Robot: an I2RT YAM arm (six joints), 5 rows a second.
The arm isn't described. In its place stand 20 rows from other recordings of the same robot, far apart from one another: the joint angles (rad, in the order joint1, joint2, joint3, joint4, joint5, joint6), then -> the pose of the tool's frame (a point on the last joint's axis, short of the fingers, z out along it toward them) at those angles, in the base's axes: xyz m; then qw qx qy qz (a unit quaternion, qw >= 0).
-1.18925 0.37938 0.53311 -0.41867 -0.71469 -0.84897 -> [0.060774, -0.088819, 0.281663, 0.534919, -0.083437, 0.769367, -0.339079]
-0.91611 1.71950 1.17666 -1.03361 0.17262 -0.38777 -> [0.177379, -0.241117, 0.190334, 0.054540, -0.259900, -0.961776, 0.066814]
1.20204 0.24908 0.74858 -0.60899 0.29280 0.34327 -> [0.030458, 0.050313, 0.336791, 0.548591, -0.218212, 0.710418, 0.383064]
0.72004 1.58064 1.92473 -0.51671 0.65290 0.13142 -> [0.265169, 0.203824, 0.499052, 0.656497, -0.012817, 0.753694, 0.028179]
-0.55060 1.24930 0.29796 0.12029 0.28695 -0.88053 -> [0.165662, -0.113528, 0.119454, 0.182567, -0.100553, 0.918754, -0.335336]
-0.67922 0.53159 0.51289 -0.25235 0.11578 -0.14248 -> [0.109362, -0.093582, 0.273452, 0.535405, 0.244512, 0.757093, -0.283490]
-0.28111 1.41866 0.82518 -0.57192 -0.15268 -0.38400 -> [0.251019, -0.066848, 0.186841, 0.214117, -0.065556, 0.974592, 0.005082]
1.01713 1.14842 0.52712 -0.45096 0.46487 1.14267 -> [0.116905, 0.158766, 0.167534, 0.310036, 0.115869, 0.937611, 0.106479]
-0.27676 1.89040 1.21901 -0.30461 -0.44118 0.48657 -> [0.380850, -0.092377, 0.170748, 0.262455, 0.287983, 0.889687, 0.237991]
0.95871 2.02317 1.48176 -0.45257 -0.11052 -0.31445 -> [0.247260, 0.359043, 0.184421, 0.252621, -0.581659, 0.760406, 0.140136]
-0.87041 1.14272 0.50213 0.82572 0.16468 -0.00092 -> [0.156632, -0.194869, 0.275441, 0.673033, 0.325501, 0.550688, -0.371239]
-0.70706 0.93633 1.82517 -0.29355 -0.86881 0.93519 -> [0.056937, -0.012894, 0.608531, 0.773683, 0.057809, 0.561792, 0.287163]
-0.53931 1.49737 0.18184 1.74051 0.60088 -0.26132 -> [0.173908, -0.127539, 0.197496, 0.676707, 0.318028, 0.478348, -0.460553]
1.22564 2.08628 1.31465 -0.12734 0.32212 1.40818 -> [0.157671, 0.405217, 0.131014, 0.228270, 0.137577, 0.923194, 0.276908]
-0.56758 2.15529 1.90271 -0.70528 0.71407 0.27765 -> [0.388777, -0.275519, 0.248011, 0.231568, 0.462541, 0.771443, -0.370551]
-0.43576 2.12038 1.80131 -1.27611 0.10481 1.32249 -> [0.367107, -0.175037, 0.209372, 0.011471, 0.768659, 0.637394, -0.052536]
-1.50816 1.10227 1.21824 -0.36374 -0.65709 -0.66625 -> [0.036491, -0.234437, 0.411937, 0.495763, 0.124278, 0.762655, -0.396398]
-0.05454 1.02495 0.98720 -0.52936 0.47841 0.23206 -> [0.217887, -0.028309, 0.333121, 0.483918, 0.234442, 0.826728, -0.165471]
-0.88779 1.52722 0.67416 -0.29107 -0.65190 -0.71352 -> [0.179057, -0.185846, 0.139026, 0.364284, 0.013037, 0.928258, 0.073915]
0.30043 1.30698 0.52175 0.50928 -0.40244 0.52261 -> [0.253363, 0.093091, 0.208503, 0.477858, -0.033158, 0.790093, 0.382498]
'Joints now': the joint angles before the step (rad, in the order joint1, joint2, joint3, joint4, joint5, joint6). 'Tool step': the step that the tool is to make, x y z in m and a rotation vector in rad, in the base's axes. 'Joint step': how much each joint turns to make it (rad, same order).
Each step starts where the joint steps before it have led.
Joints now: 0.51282 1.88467 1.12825 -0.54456 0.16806 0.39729
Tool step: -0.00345 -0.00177 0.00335 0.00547 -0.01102 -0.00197
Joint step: 0.00057 -0.02298 -0.01760 0.00652 0.00131 0.00230
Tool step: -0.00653 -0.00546 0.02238 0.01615 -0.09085 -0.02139
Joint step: -0.00092 -0.09371 -0.03456 0.02611 0.03543 0.00985
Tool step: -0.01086 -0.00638 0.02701 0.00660 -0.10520 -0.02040
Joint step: 0.00485 -0.11403 -0.03474 0.01446 0.05231 0.00471
